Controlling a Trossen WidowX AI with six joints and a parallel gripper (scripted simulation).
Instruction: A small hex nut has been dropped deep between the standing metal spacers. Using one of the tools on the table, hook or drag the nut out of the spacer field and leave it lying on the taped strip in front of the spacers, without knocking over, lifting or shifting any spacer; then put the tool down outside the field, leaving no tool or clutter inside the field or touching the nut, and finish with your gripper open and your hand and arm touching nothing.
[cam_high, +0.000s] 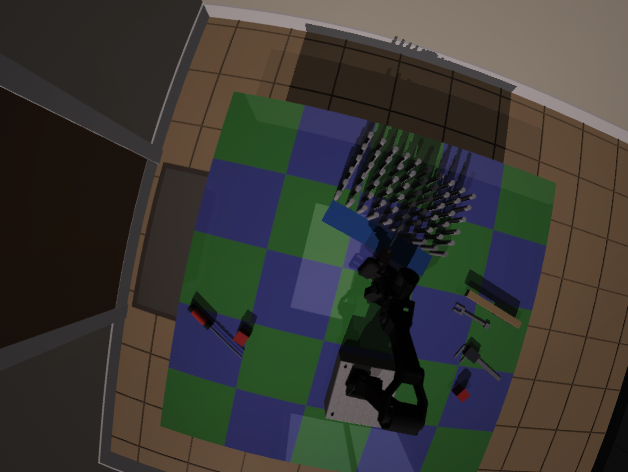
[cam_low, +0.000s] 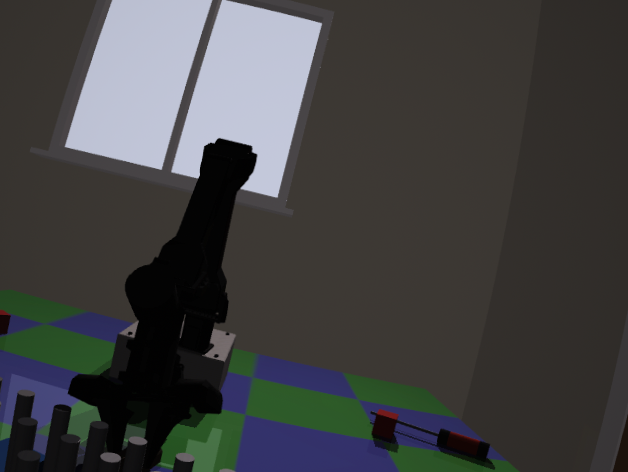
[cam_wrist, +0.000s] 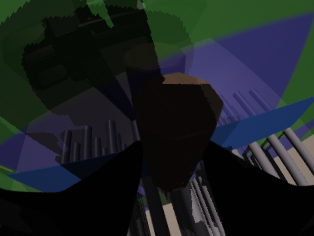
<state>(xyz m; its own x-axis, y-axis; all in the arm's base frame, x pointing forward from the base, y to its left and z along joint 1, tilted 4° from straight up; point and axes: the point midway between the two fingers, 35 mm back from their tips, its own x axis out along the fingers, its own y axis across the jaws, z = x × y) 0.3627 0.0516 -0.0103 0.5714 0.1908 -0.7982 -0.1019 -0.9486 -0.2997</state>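
Right now the blue taped strip is 70 mm ahead of my gripper tip, 30 mm to the left of it and 20 mm below it.
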